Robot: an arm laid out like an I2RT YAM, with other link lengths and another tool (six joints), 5 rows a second.
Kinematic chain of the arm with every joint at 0, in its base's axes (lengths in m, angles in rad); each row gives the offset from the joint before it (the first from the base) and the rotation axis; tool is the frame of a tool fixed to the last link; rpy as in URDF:
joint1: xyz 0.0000 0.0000 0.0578 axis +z
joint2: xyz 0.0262 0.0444 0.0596 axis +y
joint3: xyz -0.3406 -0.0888 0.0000 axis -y
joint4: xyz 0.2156 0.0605 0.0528 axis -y
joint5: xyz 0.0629 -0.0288 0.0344 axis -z
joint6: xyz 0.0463 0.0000 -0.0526 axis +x
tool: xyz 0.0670 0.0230 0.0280 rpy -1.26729 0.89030 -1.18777
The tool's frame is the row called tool.
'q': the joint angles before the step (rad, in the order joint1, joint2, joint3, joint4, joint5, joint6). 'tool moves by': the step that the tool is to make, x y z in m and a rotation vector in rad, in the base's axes. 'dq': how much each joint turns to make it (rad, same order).
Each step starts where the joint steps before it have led.
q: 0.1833 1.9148 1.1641 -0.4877 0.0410 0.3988
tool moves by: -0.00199 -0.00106 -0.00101 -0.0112 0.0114 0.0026
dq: 0.0000 0.0000 0.0000 -0.0130 0.0076 -0.0053
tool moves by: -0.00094 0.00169 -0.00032 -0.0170 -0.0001 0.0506
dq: 0.0000 0.0000 0.0000 -0.0003 0.0000 -0.0534
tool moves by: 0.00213 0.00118 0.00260 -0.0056 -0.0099 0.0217
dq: 0.0000 -0.0004 0.0098 -0.0004 0.0000 -0.0229
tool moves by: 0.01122 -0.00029 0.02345 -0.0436 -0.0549 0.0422
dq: -0.0008 -0.0167 0.0757 -0.0425 0.0347 -0.0588
